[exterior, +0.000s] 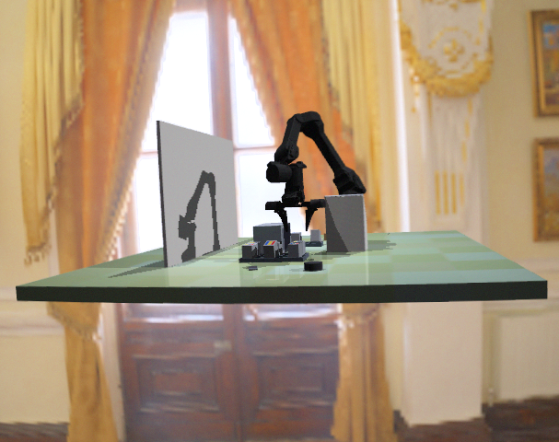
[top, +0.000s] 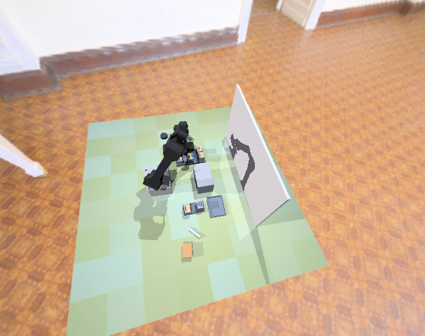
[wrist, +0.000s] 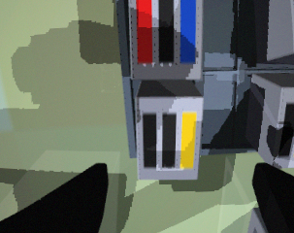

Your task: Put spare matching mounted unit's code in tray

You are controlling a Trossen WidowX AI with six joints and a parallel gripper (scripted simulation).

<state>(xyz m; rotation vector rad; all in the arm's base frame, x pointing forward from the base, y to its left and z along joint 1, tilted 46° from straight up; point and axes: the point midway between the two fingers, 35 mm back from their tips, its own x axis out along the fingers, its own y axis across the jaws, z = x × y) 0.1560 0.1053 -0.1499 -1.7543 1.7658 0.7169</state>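
The spare lies 4 cm below my gripper tip. Round my gripper tip: black puck: 10 cm behind, 24 cm to the left, 7 cm below; mounted unit: 13 cm ahead, 16 cm to the right, 3 cm below; dark piece: 8 cm ahead, 21 cm to the left, 8 cm below.
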